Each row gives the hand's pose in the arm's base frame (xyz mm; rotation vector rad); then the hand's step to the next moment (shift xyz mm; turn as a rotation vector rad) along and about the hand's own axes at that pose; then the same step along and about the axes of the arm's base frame.
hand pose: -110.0 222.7 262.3 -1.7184 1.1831 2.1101
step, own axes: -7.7 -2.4 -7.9 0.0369 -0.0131 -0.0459
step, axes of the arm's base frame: 9.8 -1.1 5.6 0.0302 -0.0340 -0.0396
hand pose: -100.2 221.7 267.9 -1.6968 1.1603 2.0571
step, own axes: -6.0 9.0 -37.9 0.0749 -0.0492 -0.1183
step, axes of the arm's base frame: 23.6 -30.4 8.7 0.0935 -0.0716 -0.0903
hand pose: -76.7 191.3 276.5 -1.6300 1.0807 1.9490
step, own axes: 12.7 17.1 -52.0 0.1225 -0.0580 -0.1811
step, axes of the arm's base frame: 18.9 -52.3 -8.4 0.1289 -0.1220 -0.1403
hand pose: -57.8 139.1 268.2 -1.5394 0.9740 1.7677
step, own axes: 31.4 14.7 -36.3 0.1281 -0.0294 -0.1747
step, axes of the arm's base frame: 3.2 -39.3 -31.1 0.1010 -0.1327 -0.1414
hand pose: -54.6 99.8 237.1 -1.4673 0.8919 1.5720
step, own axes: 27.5 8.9 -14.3 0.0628 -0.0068 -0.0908
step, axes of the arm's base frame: -2.2 -14.4 -28.8 0.0450 -0.0730 -0.0699
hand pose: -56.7 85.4 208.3 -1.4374 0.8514 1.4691
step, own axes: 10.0 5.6 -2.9 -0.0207 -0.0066 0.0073
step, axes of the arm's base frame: -3.4 -3.5 -10.8 0.0020 0.0066 0.0219
